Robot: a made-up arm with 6 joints. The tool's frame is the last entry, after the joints. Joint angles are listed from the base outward. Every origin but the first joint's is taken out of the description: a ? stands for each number. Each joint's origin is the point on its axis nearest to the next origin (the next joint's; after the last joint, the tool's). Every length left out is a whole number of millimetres.
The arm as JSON. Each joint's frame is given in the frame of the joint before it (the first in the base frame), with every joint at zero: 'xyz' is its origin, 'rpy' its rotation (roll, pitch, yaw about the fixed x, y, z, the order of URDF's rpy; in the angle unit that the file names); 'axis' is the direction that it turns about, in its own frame. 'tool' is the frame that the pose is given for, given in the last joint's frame.
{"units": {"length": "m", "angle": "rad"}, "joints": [
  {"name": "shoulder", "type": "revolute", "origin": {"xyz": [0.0, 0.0, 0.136], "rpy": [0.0, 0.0, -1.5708]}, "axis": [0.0, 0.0, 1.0]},
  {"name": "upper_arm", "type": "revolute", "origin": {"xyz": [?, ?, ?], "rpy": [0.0, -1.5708, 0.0]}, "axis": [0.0, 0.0, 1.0]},
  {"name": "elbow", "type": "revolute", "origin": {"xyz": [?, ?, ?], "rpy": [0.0, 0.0, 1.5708]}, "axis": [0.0, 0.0, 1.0]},
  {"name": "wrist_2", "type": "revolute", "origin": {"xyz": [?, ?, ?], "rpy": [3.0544, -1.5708, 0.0]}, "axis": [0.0, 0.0, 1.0]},
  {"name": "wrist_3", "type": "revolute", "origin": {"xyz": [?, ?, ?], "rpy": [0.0, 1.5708, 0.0]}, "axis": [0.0, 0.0, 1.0]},
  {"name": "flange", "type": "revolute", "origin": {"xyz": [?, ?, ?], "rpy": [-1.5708, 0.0, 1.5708]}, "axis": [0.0, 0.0, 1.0]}
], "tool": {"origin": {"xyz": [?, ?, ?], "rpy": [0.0, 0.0, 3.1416]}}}
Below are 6 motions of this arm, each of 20 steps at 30 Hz.
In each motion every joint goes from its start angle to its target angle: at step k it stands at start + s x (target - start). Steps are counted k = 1, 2, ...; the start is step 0. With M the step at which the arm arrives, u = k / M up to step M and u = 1 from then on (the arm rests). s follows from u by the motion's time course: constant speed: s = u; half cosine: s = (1 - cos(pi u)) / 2; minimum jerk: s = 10 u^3 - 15 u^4 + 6 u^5.
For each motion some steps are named. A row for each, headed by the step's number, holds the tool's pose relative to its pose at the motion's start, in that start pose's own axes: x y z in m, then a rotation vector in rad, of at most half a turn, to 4 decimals.
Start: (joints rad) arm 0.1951 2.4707 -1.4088 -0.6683 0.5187 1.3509
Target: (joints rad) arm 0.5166 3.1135 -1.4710 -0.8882 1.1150 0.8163
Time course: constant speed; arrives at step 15
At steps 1, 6, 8, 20:
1: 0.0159 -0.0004 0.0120 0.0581 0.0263 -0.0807
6: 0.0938 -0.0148 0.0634 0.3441 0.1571 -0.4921
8: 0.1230 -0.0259 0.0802 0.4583 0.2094 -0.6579
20: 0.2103 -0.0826 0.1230 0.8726 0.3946 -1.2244

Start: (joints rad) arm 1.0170 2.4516 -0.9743 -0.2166 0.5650 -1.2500
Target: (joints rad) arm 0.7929 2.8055 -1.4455 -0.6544 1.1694 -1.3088
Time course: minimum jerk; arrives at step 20
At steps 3, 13, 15, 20:
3: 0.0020 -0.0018 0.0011 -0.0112 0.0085 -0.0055
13: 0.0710 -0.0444 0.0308 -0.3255 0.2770 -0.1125
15: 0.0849 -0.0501 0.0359 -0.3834 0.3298 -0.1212
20: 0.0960 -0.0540 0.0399 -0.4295 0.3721 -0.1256

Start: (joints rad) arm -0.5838 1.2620 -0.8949 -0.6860 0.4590 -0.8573
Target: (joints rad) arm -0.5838 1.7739 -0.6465 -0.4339 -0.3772 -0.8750
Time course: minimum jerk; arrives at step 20
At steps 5, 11, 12, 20:
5: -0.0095 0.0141 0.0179 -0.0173 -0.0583 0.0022
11: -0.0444 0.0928 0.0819 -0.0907 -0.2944 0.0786
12: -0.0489 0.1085 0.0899 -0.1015 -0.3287 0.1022
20: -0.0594 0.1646 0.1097 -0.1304 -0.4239 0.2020

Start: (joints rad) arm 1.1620 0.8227 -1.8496 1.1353 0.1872 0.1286
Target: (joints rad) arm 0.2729 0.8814 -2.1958 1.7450 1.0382 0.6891
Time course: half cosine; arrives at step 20
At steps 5, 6, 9, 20:
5: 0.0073 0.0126 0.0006 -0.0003 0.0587 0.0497
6: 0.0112 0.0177 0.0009 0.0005 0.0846 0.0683
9: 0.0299 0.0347 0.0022 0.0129 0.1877 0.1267
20: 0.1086 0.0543 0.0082 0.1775 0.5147 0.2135

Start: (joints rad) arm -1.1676 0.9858 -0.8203 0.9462 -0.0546 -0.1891
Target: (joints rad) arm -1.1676 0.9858 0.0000 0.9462 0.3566 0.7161
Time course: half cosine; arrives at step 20
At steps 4, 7, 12, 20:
4: 0.0256 -0.0203 -0.0001 0.0505 0.0934 0.0841
7: 0.0726 -0.0578 -0.0079 0.1661 0.2549 0.2455
12: 0.1657 -0.1332 -0.0562 0.5059 0.5370 0.6010
20: 0.2338 -0.1886 -0.1322 0.9135 0.6964 0.9104

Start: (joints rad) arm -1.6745 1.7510 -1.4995 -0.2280 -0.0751 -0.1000
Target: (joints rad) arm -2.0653 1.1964 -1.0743 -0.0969 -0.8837 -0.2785
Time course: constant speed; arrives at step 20
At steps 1, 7, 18, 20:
1: -0.0045 -0.0101 -0.0071 0.0254 -0.0400 -0.0012
7: -0.0286 -0.0645 -0.0574 0.1909 -0.2765 -0.0286
18: -0.0586 -0.1277 -0.1749 0.5383 -0.6884 -0.1664
20: -0.0618 -0.1332 -0.1982 0.6055 -0.7597 -0.2031

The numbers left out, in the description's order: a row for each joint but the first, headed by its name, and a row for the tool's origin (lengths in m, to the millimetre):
upper_arm: 0.0 0.0 0.0
elbow: 0.034 -0.248 0.0
wrist_2: 0.296 -0.052 0.0
wrist_3: 0.0 0.0 0.0
flange: -0.089 0.0 0.0
tool: 0.0 0.0 0.0

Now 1 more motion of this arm.
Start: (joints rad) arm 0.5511 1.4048 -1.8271 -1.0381 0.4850 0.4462
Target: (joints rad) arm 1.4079 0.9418 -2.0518 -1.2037 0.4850 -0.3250
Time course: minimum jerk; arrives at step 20
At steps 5, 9, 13, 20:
5: -0.0324 -0.0003 -0.0270 -0.0332 -0.0960 -0.0432
9: -0.1047 -0.0282 -0.1114 -0.0791 -0.3693 -0.1306
13: -0.1401 -0.1063 -0.1965 -0.0481 -0.6458 -0.1572
20: -0.1332 -0.1740 -0.2290 0.0078 -0.7807 -0.1337

